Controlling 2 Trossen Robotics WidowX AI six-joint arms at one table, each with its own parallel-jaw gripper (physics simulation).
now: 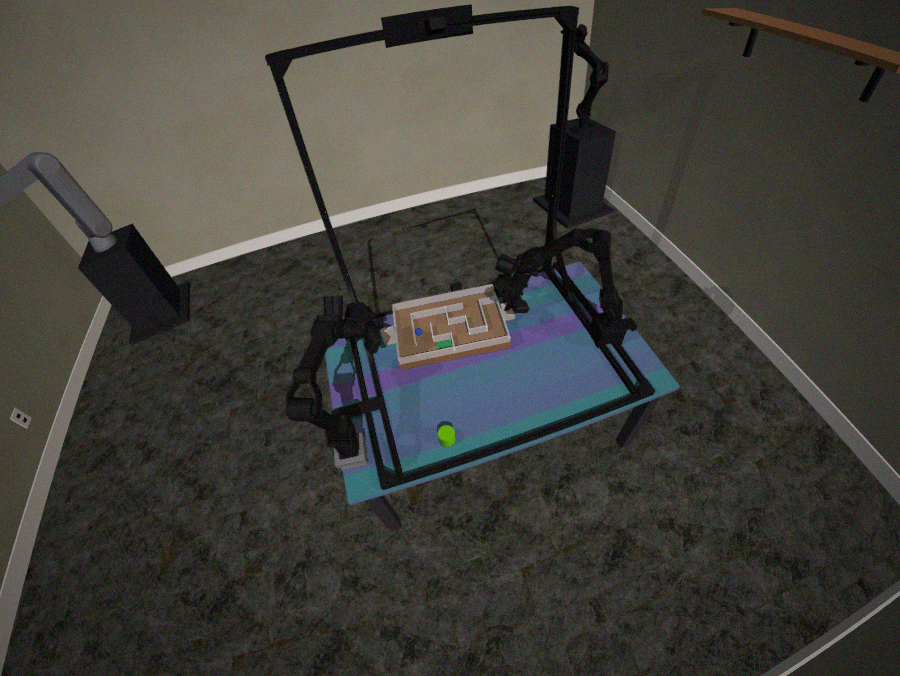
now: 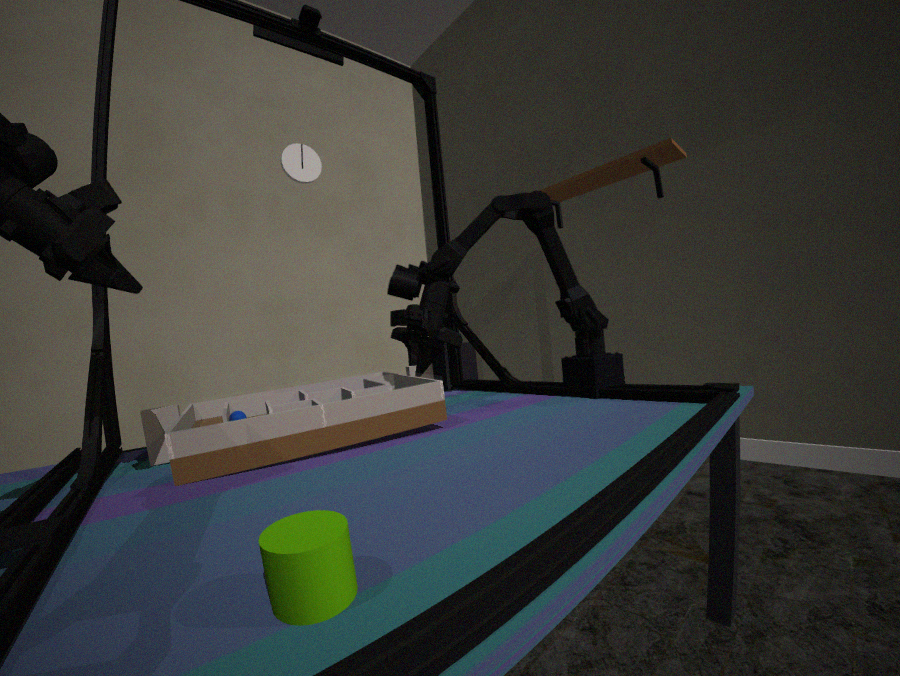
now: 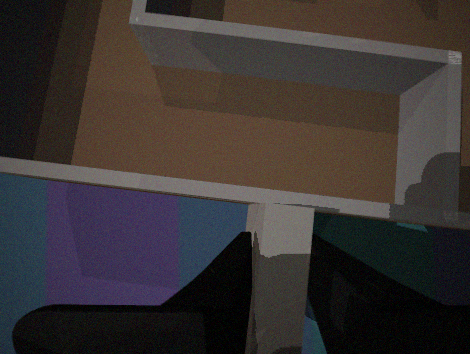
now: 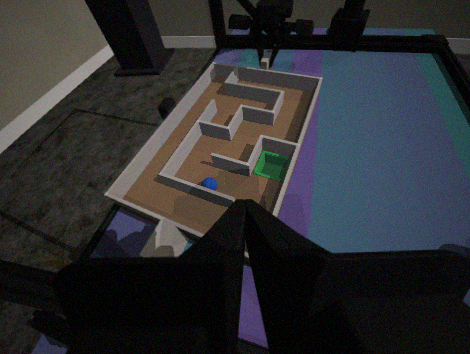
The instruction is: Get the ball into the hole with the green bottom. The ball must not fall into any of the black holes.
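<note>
The wooden maze board (image 1: 454, 350) (image 2: 307, 439) (image 4: 146, 151) (image 3: 163, 184) with grey walls lies at the back of the table. A small blue ball (image 1: 418, 331) (image 2: 237, 416) (image 4: 210, 183) rests on the maze floor against an inner wall, near the right arm's end. The hole with the green bottom (image 1: 443, 344) (image 4: 271, 165) is by the front wall, a short way from the ball. My left gripper (image 1: 508, 305) (image 2: 417, 365) (image 3: 274, 241) is shut on the grey handle (image 3: 283, 228) (image 4: 265, 63) at the far end of the maze. My right gripper (image 1: 380, 331) (image 4: 243, 207) is shut and empty, above the near end of the board.
A lime green cylinder (image 1: 446, 435) (image 2: 308, 566) stands near the table's front edge. A second grey handle (image 4: 167, 239) sticks out of the maze's near end, left of my right gripper. A black frame (image 1: 515, 443) runs around the table.
</note>
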